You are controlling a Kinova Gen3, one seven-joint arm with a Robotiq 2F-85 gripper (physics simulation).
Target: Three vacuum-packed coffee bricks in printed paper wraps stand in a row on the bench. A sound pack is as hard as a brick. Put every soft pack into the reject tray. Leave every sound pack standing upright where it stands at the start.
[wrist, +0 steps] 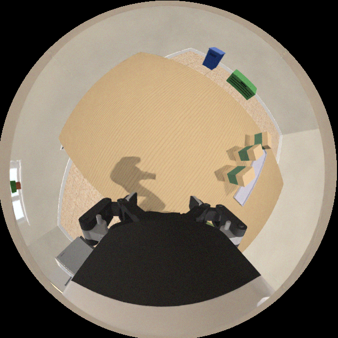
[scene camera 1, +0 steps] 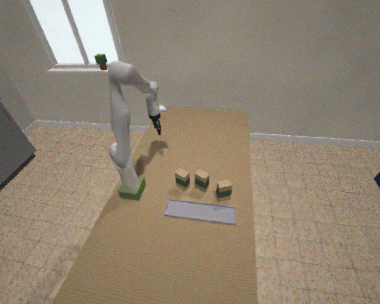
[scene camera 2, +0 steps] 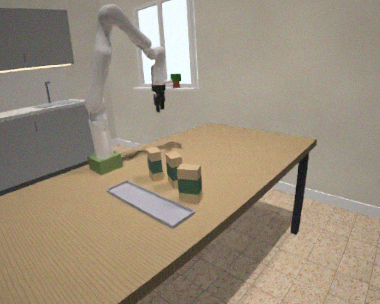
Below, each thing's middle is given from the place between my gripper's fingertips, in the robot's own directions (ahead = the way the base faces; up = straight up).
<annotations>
Now: hand 37 cm short of the grey reject tray (scene camera 2: 165, 210), 41 cm to the left of it and 27 cm above it.
</annotations>
